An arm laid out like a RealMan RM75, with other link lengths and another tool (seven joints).
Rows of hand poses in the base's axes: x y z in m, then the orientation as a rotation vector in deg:
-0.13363 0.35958 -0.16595 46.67 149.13 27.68
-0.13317 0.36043 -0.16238 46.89 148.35 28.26
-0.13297 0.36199 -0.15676 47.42 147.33 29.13
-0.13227 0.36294 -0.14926 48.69 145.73 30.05
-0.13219 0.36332 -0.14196 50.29 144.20 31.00
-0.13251 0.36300 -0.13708 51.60 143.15 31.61
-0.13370 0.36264 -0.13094 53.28 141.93 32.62
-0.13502 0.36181 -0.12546 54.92 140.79 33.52
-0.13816 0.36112 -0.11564 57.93 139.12 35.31
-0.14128 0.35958 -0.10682 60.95 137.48 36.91
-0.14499 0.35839 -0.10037 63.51 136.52 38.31
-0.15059 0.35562 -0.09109 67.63 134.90 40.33
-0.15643 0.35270 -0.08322 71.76 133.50 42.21
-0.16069 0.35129 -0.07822 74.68 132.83 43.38
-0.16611 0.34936 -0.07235 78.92 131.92 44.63
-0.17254 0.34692 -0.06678 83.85 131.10 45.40
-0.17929 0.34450 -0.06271 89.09 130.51 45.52
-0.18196 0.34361 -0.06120 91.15 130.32 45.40
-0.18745 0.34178 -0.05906 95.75 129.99 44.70
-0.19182 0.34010 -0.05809 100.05 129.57 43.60
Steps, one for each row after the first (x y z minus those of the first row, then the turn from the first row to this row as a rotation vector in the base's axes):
0.00046 0.00085 0.00357 0.36 -0.66 -0.31
0.00066 0.00241 0.00919 0.97 -1.43 -0.86
0.00136 0.00336 0.01669 1.71 -2.43 -2.05
0.00144 0.00374 0.02399 2.56 -3.23 -3.42
0.00112 0.00342 0.02887 3.18 -3.68 -4.50
-0.00007 0.00306 0.03501 4.14 -4.13 -5.80
-0.00139 0.00223 0.04049 5.04 -4.49 -7.06
-0.00453 0.00154 0.05031 6.85 -4.73 -9.19
-0.00765 0.00000 0.05913 8.55 -4.86 -11.34
-0.01136 -0.00119 0.06558 10.06 -4.54 -12.97
-0.01696 -0.00396 0.07486 12.35 -3.99 -15.63
-0.02280 -0.00688 0.08273 14.56 -3.12 -18.19
-0.02706 -0.00829 0.08773 16.03 -2.18 -19.87
-0.03248 -0.01022 0.09360 17.86 -0.68 -22.32
-0.03891 -0.01266 0.09917 19.51 1.36 -25.13
-0.04566 -0.01508 0.10324 20.79 3.86 -28.05
-0.04833 -0.01597 0.10475 21.18 4.90 -29.19
-0.05382 -0.01780 0.10689 21.78 7.36 -31.71
-0.05819 -0.01948 0.10786 22.05 9.64 -34.15

